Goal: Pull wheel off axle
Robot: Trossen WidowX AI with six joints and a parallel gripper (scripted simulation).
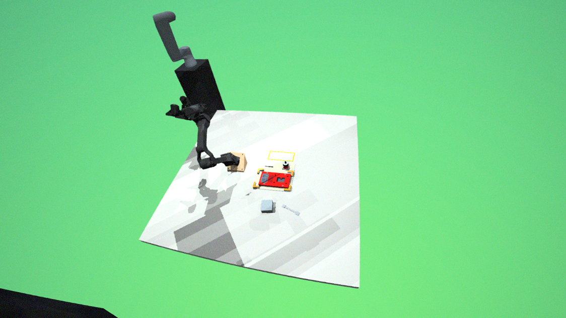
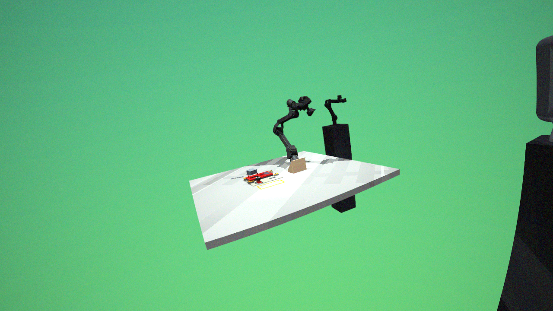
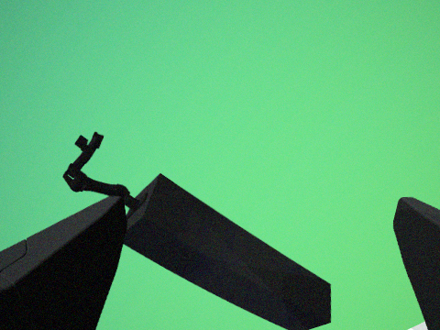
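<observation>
My gripper tip is now 61 cm short of the wheel, 46 cm above it and 15 cm to the right of it. The rest, counted from my gripper tip: white tool 73 cm ahead, 49 cm below, 16 cm to the right.
</observation>
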